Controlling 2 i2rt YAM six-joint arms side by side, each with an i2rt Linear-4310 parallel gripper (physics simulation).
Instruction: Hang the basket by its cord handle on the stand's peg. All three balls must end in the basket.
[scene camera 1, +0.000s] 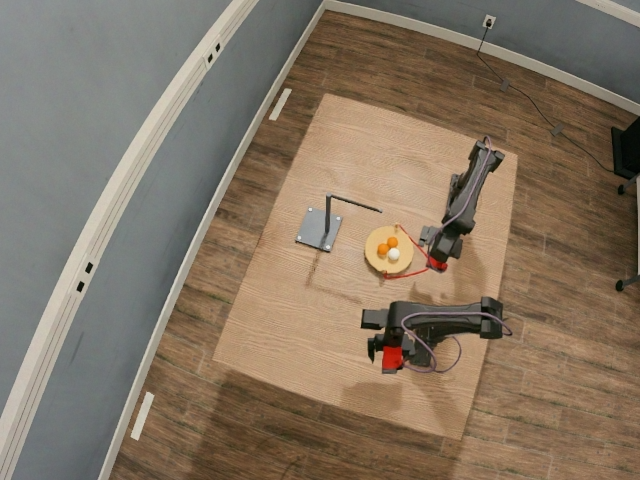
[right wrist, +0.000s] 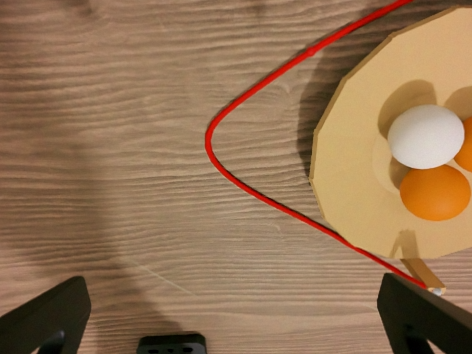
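Pixels of known places: right gripper, fingertip midpoint: (right wrist: 234, 288); left arm's base, link origin: (scene camera 1: 425, 337).
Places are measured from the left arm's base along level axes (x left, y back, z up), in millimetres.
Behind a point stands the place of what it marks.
Note:
The shallow tan basket (scene camera 1: 373, 259) @[x -213, y -248, z 25 mm] (right wrist: 345, 195) @[x -295, y -144, z 23 mm] sits upright on the table, with a white ball (scene camera 1: 393, 253) @[x -244, y -188, z 52 mm] (right wrist: 426, 136) @[x -244, y -175, z 50 mm] and two orange balls (scene camera 1: 392, 241) @[x -286, y -202, z 53 mm] (right wrist: 435, 192) @[x -281, y -189, z 49 mm] inside. Its red cord handle (scene camera 1: 408, 275) (right wrist: 270, 201) spreads out beside it in a bent loop. The grey stand (scene camera 1: 313, 227) @[x -272, y -483, z 12 mm] stands left of the basket in scene camera 1; its peg (scene camera 1: 356, 203) @[x -269, y -348, z 292 mm] reaches out near the basket. My right gripper (scene camera 1: 440, 242) @[x -261, y -63, z 140 mm] (right wrist: 234, 288) @[x -261, y -63, z 140 mm] is open and empty, above the table beside the basket's cord side. My left gripper (scene camera 1: 390, 346) is open and empty, below the basket in the picture.
Both arms reach in from the right side of the wooden table (scene camera 1: 289, 330) @[x 103, y -452, z 0 mm] in scene camera 1. A black part (right wrist: 171, 344) @[x -465, y 9, z 10 mm] shows at the bottom edge of the right wrist view. The stand's upright post (scene camera 1: 327, 214) @[x -266, y -433, z 168 mm] rises from its base plate.

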